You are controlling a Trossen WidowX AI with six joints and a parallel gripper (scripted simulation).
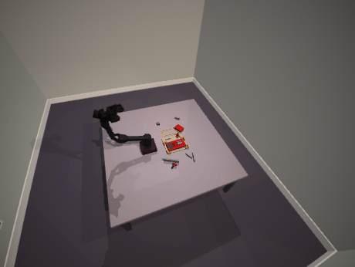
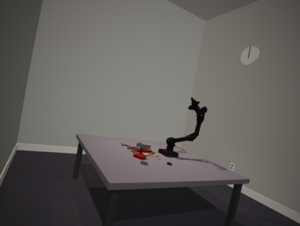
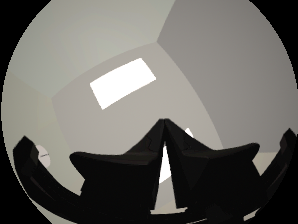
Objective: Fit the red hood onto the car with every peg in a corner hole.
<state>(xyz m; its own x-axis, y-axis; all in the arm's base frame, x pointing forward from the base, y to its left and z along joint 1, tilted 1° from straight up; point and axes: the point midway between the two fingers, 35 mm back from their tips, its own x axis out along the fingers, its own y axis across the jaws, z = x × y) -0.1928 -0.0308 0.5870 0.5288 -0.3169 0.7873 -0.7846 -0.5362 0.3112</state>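
Right now the red hood is 600 mm ahead of my gripper tip, 210 mm to the left of it and 640 mm below it. From my gripper tip the other things lie so: grey piece: 570 mm ahead, 190 mm to the right, 640 mm below.
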